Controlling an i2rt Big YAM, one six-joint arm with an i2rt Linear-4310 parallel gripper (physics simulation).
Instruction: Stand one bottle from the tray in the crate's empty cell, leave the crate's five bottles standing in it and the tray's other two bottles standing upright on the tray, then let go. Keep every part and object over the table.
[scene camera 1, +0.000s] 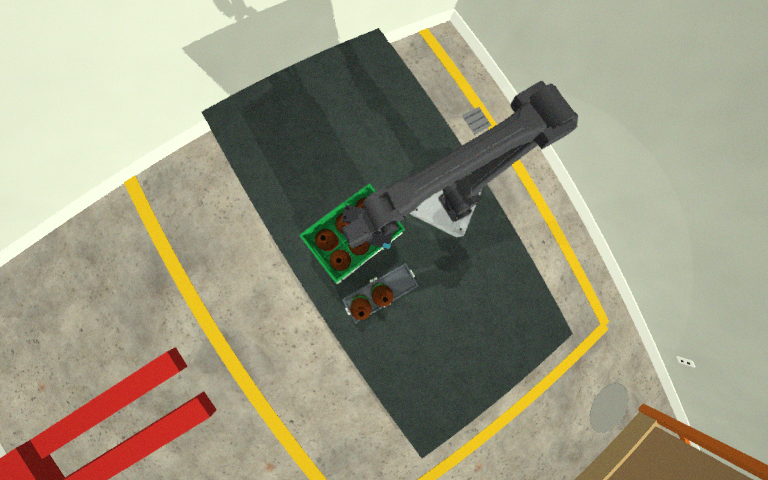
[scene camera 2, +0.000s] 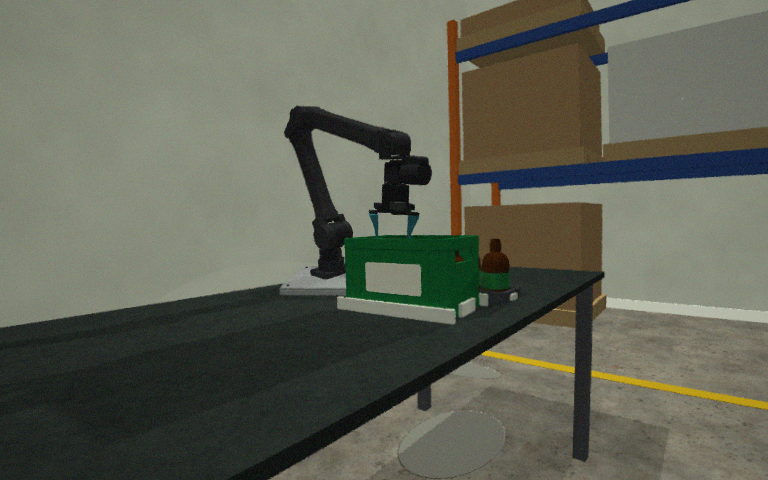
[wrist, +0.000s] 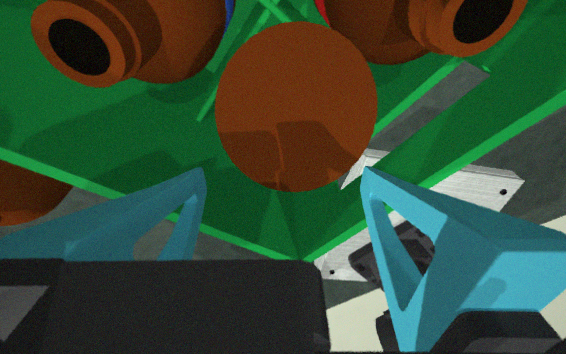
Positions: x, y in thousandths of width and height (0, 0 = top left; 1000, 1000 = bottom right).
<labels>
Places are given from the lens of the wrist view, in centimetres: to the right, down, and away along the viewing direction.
my gripper (wrist: 501, 501): 0, 0, 13
blue-labelled bottle (wrist: 524, 298): 1, -3, 11
blue-labelled bottle (wrist: 176, 145): -6, -4, 8
</labels>
